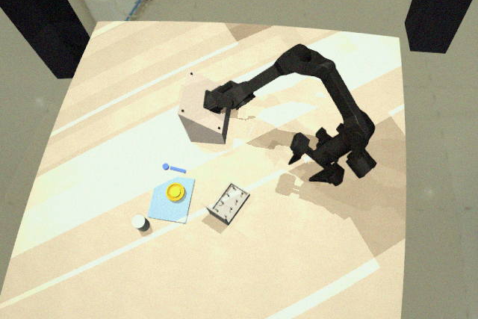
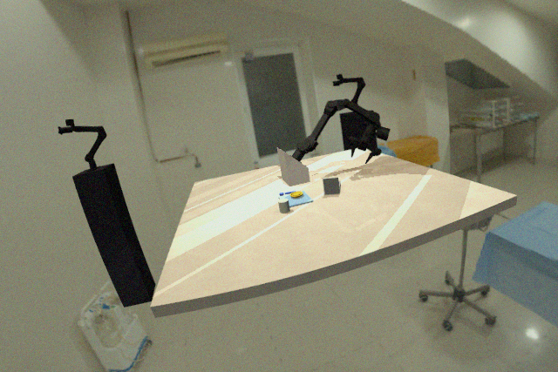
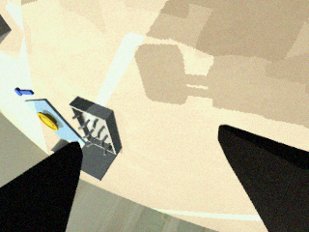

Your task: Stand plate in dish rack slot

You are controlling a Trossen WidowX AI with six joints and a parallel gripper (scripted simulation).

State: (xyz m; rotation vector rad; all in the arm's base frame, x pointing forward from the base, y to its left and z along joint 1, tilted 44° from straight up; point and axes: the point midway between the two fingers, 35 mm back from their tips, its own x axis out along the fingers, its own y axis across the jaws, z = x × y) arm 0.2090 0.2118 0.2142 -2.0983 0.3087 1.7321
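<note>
My gripper tip is now 60 mm short of the plate, 390 mm to the left of it and 70 mm above it. From my gripper tip the other things lie so: dish rack (80 mm ahead, 210 mm to the right, 60 mm below); then blue spoon (30 mm behind, 410 mm to the right, 80 mm below); then light blue mat (80 mm ahead, 400 mm to the right, 80 mm below).
</note>
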